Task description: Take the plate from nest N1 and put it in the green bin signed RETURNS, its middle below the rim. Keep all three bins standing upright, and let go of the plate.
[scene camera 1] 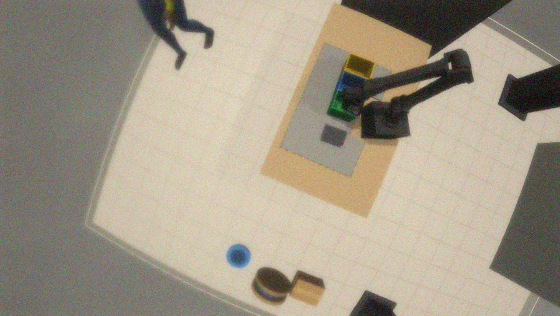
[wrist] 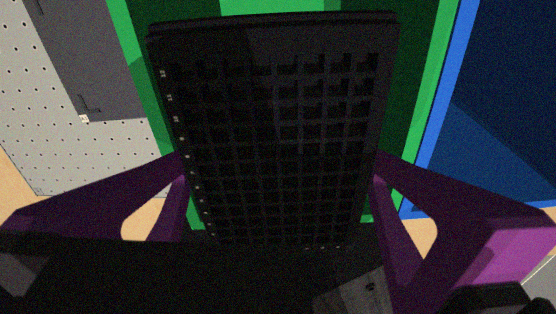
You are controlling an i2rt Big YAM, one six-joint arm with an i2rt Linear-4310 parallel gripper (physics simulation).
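Frame: origin at the arm's base, x ahead, y right, z down, level; centimetres.
Where they show: gripper, fingertip midpoint: (scene camera 1: 352, 105) (wrist: 278, 158); arm's base at its link origin: (scene camera 1: 390, 118).
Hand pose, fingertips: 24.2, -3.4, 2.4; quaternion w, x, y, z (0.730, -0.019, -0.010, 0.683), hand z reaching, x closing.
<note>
Each offset is from my fingertips to the top centre of the thing, as dx, dy, dz. "spot": to the spot under its first point. Level surfaces: height alone.
The black well plate @(+0.0, +0.0, -1.4) (wrist: 280, 135) fills the middle of the wrist view, its grid of square wells facing the camera. My gripper (wrist: 278, 158) is shut on the plate, with a purple finger against each long side. The plate is over the green bin @(+3.2, +0.2, +0.5) (scene camera 1: 341, 112) (wrist: 422, 110), whose walls show on both sides of it. How deep the plate sits relative to the rim cannot be told. In the scene view the arm's end covers part of the green bin. The RETURNS sign does not show readably.
The blue bin @(+4.8, +13.2, +0.5) (scene camera 1: 352, 80) (wrist: 452, 65) stands directly beside the green one, and the yellow bin @(+6.3, +26.2, +0.5) (scene camera 1: 359, 66) stands beyond it. All three look upright. A dark grey nest pad @(spot: -0.2, -18.5, +17.3) (scene camera 1: 333, 135) (wrist: 85, 60) lies on the perforated grey board @(dz +18.4) (scene camera 1: 307, 120) (wrist: 30, 95). A person's legs show at the upper left.
</note>
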